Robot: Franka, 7 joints.
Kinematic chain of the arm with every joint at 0, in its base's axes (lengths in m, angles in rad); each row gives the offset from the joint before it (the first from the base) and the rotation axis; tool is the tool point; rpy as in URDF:
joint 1: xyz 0 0 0.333 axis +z
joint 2: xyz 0 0 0 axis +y
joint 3: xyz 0 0 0.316 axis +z
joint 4: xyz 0.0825 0 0 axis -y
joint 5: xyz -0.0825 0 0.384 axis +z
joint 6: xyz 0 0 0 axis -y
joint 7: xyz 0.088 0 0 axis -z
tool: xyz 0 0 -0.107 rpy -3.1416 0 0
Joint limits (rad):
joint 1: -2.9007..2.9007
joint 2: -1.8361..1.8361
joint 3: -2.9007..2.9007
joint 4: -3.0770..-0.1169
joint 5: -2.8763..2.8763
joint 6: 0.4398..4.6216
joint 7: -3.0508..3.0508
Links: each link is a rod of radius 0.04 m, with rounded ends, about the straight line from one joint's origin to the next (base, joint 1, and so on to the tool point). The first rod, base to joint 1, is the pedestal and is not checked.
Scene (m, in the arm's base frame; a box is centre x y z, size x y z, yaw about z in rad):
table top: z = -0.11
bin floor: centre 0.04 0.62 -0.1 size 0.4 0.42 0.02 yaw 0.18
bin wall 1: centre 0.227 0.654 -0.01 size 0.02 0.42 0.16 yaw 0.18
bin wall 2: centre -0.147 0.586 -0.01 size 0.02 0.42 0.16 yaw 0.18
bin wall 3: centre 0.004 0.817 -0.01 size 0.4 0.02 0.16 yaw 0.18
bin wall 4: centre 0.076 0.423 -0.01 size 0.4 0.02 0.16 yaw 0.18
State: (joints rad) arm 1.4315 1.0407 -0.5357 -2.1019 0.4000 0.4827 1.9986
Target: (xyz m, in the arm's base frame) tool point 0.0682 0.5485 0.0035
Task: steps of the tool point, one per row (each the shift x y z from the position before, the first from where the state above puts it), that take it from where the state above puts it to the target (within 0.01 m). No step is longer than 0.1 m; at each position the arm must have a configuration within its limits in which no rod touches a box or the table.
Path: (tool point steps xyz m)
1: 0.0138 -0.0140 -0.0105
2: 0.0206 -0.0068 -0.0100
3: 0.0279 -0.0022 -0.0051
4: 0.0343 -0.0013 0.0030
5: 0.0385 -0.0041 0.0134
6: 0.0394 -0.0103 0.0245
7: -0.0146 0.0892 0.0035
8: -0.0393 0.0849 0.0077
9: -0.0606 0.0735 0.0117
10: -0.0769 0.0568 0.0157
11: -0.0863 0.0372 0.0197
12: 0.0001 0.0068 -0.0903
13: -0.0001 -0.0068 -0.0917

